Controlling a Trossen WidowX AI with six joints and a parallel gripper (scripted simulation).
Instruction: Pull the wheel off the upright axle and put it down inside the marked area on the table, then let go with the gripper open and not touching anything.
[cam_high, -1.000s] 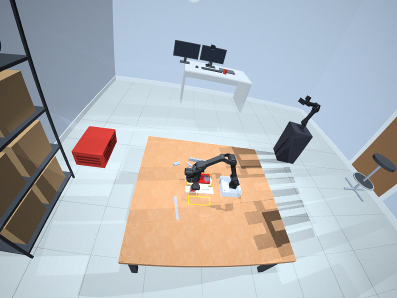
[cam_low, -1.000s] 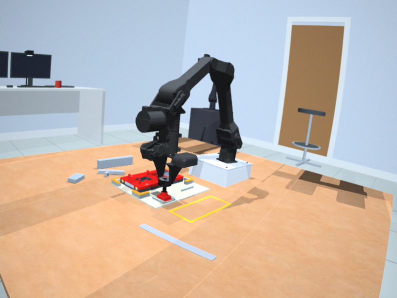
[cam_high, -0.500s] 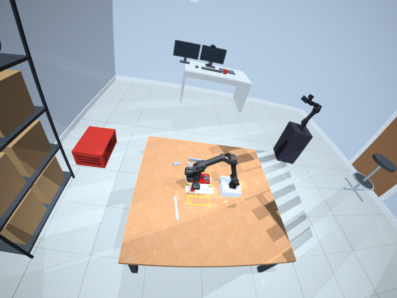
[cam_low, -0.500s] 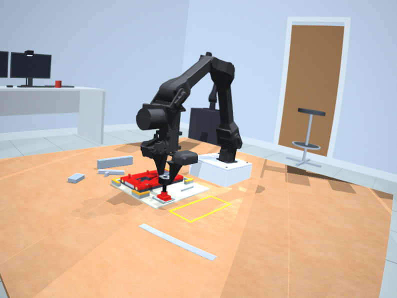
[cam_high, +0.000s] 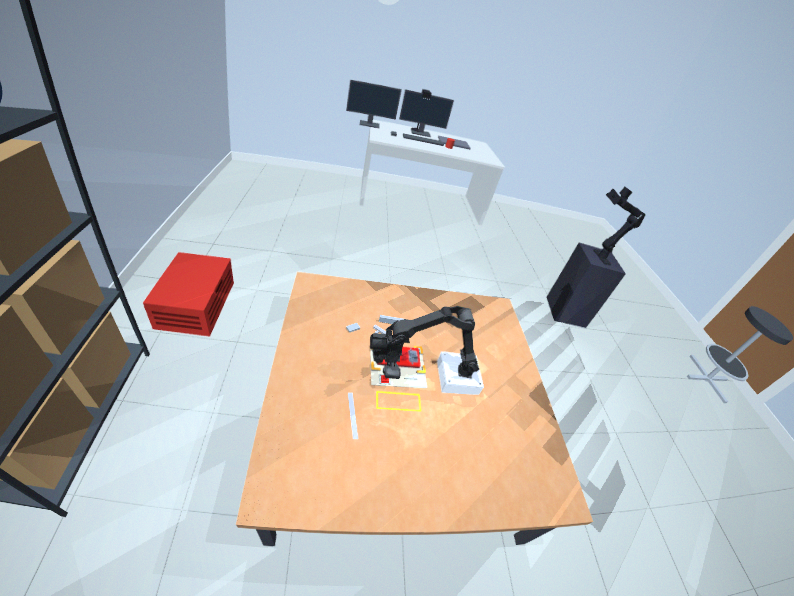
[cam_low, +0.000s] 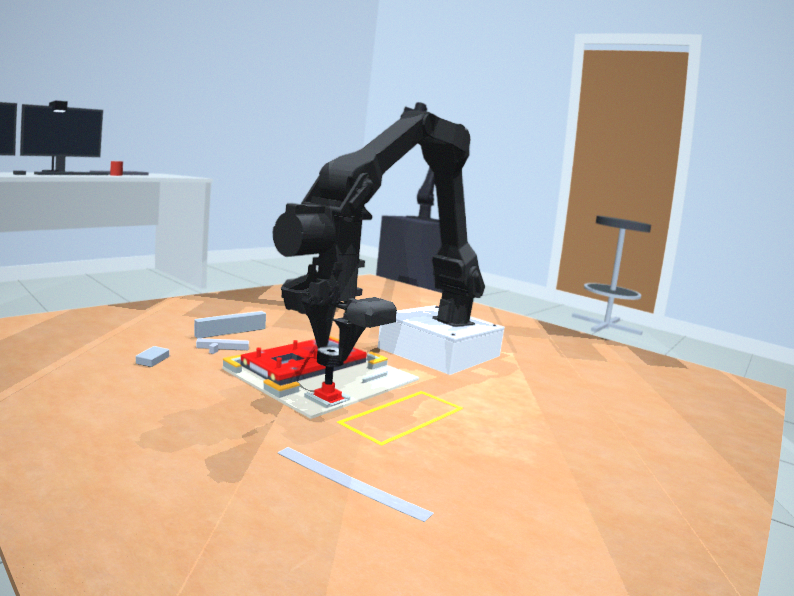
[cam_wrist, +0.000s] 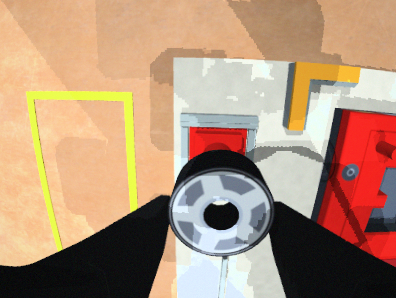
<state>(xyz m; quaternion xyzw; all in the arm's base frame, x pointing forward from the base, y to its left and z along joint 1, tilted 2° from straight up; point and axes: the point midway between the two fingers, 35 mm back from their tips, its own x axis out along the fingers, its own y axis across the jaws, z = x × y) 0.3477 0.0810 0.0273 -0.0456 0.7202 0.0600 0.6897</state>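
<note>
My gripper tip is now 10 mm short of the black axle and 40 mm above it. From my gripper tip the other things lie so: small grey block (200 mm ahead, 270 mm to the right, 60 mm below); wheel (right at my gripper tip); long grey strip (110 mm ahead, 200 mm to the left, 70 mm below).
</note>
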